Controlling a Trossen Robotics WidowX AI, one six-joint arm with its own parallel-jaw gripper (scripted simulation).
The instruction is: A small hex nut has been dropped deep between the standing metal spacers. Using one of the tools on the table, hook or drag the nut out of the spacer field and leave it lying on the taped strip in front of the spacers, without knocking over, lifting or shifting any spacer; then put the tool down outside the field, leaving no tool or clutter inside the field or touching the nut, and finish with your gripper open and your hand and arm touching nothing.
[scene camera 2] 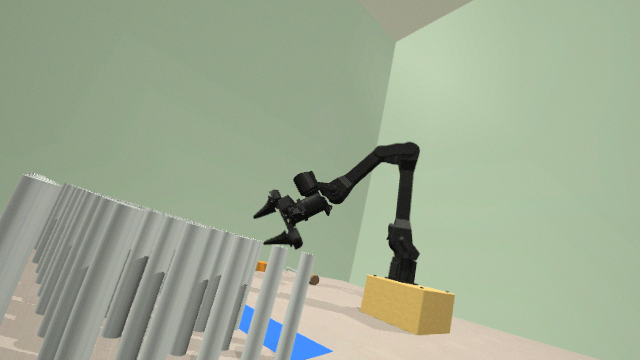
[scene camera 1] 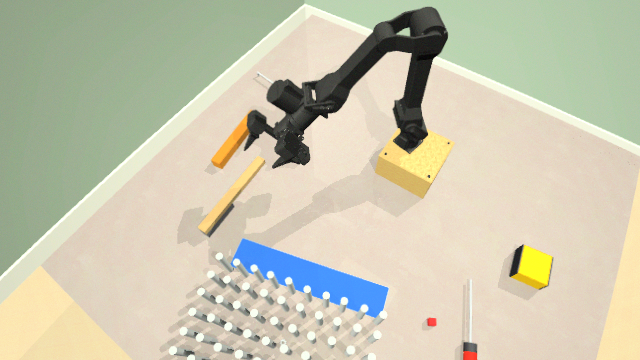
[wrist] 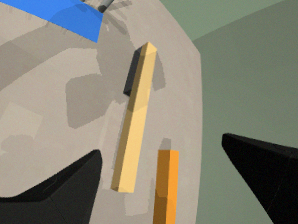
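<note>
A tan stick is visible to me in the wrist view [wrist: 137, 85] as well as in scene camera 1 [scene camera 1: 210, 224]. I also see a blue taped strip [scene camera 1: 359, 292], an orange bar [scene camera 1: 221, 158] and a yellow-and-black block [scene camera 1: 530, 266]. That block is out of frame in the wrist view, and in scene camera 2 the block is out of frame too. My gripper is open and holds nothing; I find it in scene camera 1 [scene camera 1: 258, 158], in the wrist view [wrist: 164, 148] and in scene camera 2 [scene camera 2: 258, 230].
</note>
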